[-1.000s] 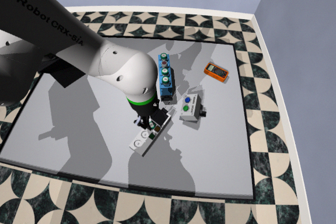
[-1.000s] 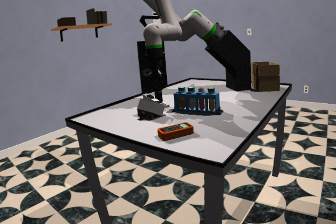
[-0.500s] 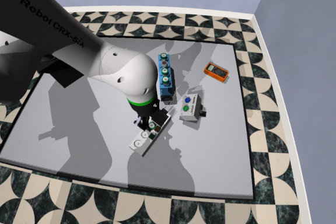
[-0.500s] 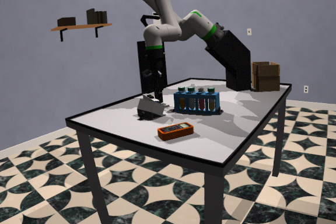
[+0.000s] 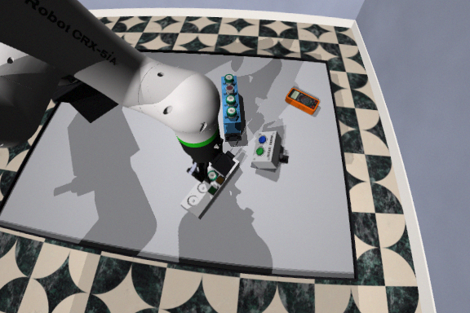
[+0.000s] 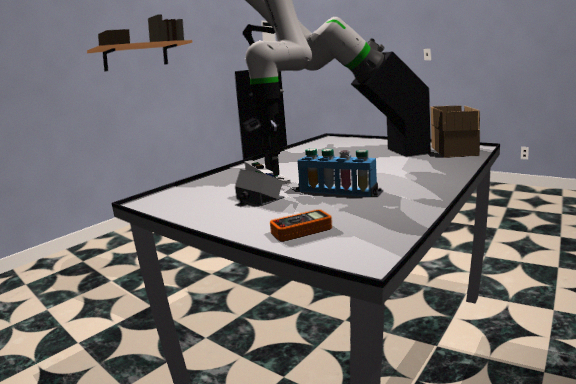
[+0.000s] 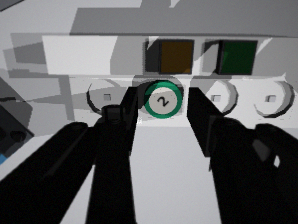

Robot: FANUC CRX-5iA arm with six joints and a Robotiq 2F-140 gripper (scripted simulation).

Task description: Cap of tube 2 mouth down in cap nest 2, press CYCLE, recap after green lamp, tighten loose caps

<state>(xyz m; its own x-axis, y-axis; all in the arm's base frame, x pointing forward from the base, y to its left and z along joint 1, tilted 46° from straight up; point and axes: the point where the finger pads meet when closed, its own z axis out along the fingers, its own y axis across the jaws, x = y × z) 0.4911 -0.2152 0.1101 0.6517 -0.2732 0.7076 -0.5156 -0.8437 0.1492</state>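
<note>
Now: the cap 4 cm below my hand. The rest, counted from my hand: green ready key: 16 cm ahead, 6 cm to the left, 2 cm above; blue cycle key: 18 cm ahead, 10 cm to the left, 2 cm above; key housing: 19 cm ahead, 7 cm to the left.
</note>
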